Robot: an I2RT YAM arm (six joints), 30 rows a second.
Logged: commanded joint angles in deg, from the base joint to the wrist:
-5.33, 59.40, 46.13, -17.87, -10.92, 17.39
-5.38, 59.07, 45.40, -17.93, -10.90, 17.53
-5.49, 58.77, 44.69, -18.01, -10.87, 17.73
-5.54, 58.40, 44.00, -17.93, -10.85, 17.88
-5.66, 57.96, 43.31, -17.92, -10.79, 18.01
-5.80, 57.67, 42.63, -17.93, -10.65, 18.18
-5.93, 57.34, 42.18, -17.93, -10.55, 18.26
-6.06, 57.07, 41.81, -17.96, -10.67, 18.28
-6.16, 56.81, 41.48, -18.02, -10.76, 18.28
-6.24, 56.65, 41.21, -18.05, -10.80, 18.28
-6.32, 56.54, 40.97, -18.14, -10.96, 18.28
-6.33, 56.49, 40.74, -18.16, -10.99, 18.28
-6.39, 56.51, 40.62, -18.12, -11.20, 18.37
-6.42, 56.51, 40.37, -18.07, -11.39, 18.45
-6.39, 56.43, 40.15, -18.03, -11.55, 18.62
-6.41, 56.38, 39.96, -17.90, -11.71, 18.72
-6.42, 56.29, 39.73, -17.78, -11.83, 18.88
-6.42, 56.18, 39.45, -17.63, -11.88, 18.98
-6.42, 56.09, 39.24, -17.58, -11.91, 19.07
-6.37, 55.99, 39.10, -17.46, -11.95, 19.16
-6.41, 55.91, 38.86, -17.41, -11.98, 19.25
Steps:
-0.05, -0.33, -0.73, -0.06, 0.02, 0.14
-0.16, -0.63, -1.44, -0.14, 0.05, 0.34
-0.21, -1.00, -2.13, -0.06, 0.07, 0.49
-0.33, -1.44, -2.82, -0.05, 0.13, 0.62
-0.47, -1.73, -3.50, -0.06, 0.27, 0.79
-0.60, -2.06, -3.95, -0.06, 0.37, 0.87
-0.73, -2.33, -4.32, -0.09, 0.25, 0.89
-0.83, -2.59, -4.65, -0.15, 0.16, 0.89
-0.91, -2.75, -4.92, -0.18, 0.12, 0.89
-0.99, -2.86, -5.16, -0.27, -0.04, 0.89
-1.00, -2.91, -5.39, -0.29, -0.07, 0.89
-1.06, -2.89, -5.51, -0.25, -0.28, 0.98
-1.09, -2.89, -5.76, -0.20, -0.47, 1.06
-1.06, -2.97, -5.98, -0.16, -0.63, 1.23
-1.08, -3.02, -6.17, -0.03, -0.79, 1.33
-1.09, -3.11, -6.40, 0.09, -0.91, 1.49
-1.09, -3.22, -6.68, 0.24, -0.96, 1.59
-1.09, -3.31, -6.89, 0.29, -0.99, 1.68
-1.04, -3.41, -7.03, 0.41, -1.03, 1.77
-1.08, -3.49, -7.27, 0.46, -1.06, 1.86

